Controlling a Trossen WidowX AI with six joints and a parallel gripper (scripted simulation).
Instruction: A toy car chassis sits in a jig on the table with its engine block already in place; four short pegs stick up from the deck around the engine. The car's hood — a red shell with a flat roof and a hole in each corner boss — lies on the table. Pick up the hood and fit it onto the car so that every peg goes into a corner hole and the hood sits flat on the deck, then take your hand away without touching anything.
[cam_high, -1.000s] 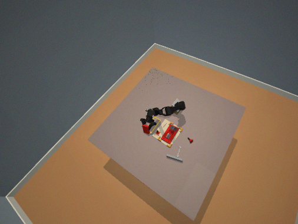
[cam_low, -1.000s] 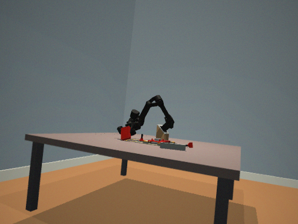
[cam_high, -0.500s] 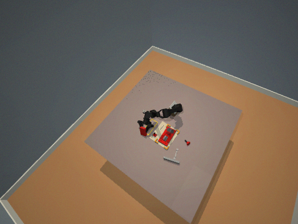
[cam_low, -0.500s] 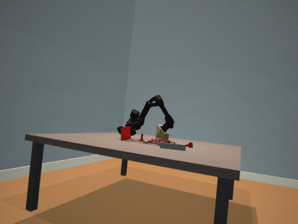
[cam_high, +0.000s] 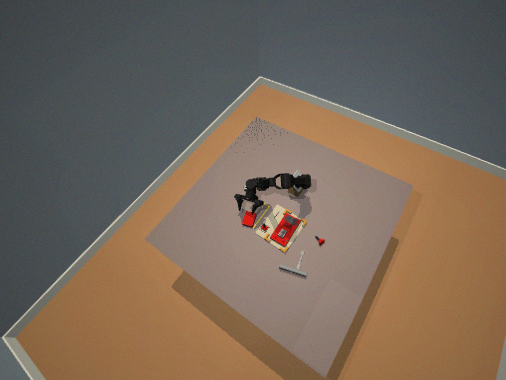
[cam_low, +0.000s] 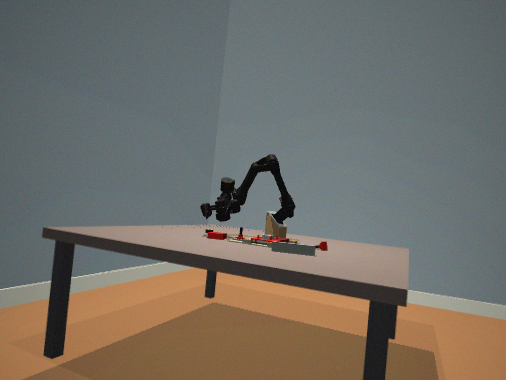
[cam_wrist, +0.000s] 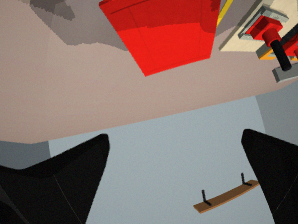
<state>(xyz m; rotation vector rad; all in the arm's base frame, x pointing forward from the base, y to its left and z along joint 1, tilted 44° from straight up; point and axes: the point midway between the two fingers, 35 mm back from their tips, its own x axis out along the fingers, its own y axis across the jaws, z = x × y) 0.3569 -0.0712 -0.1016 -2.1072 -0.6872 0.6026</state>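
The red hood is 10 mm behind my gripper tip, 20 mm to the left of it and 80 mm below it. Also, from my gripper tip: pale jig plate (90 mm behind, 220 mm to the left, 80 mm below).
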